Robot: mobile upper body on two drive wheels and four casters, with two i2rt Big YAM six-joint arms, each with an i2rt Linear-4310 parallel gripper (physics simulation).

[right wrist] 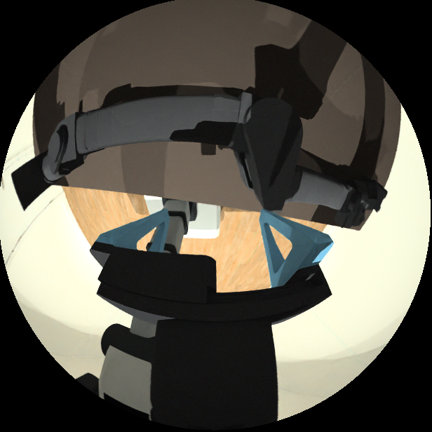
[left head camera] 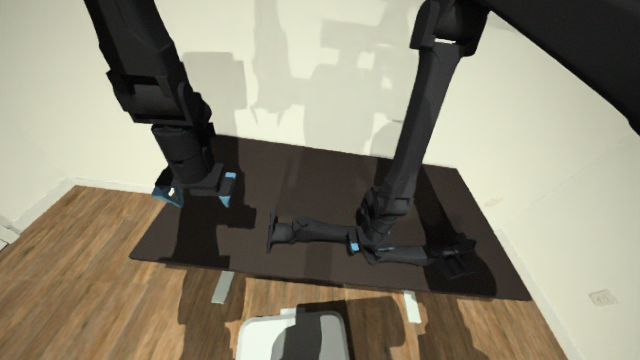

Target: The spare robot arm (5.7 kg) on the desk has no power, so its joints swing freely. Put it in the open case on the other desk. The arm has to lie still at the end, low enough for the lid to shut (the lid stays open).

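Places are measured from the left arm's base along level axes (x ahead, y left, z up), in centimetres.
Pixels of known places: left gripper, between the fingertips: (left head camera: 205,205); right gripper, between the fingertips: (left head camera: 364,249).
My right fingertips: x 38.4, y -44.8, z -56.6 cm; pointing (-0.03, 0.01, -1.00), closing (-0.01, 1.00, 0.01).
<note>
Behind a point stands the place of what it marks.
The dark spare arm (left head camera: 325,231) (right wrist: 160,120) lies stretched out along the brown desk (left head camera: 295,175) {x 85.8, y -22.9, z -69.0 cm} (right wrist: 150,45). Its flat base plate is at the left and its gripper end at the right in both views. My right gripper (left head camera: 370,248) {x 38.4, y -44.8, z -56.6 cm} (right wrist: 214,213) is open, with blue fingers wide apart, over the spare arm's middle in the head view. In the right wrist view the dark elbow part is just past one fingertip, and nothing shows held. Exact height and contact are unclear. My left gripper (left head camera: 203,204) {x 39.6, y 0.1, z -32.2 cm} is open and empty above the desk's left part. The case does not show in either view.
A pale wall (left head camera: 305,120) {x 114.9, y -28.5, z -53.5 cm} rises behind the desk. Wood floor (left head camera: 115,225) {x 101.6, y 106.5, z -141.0 cm} shows left of and in front of it. A white rounded box-like body (left head camera: 260,337) {x 23.4, y -6.9, z -115.0 cm} stands at the bottom of the head view. Two light strips (left head camera: 223,287) (left head camera: 412,306) stick out below the desk's front edge.
</note>
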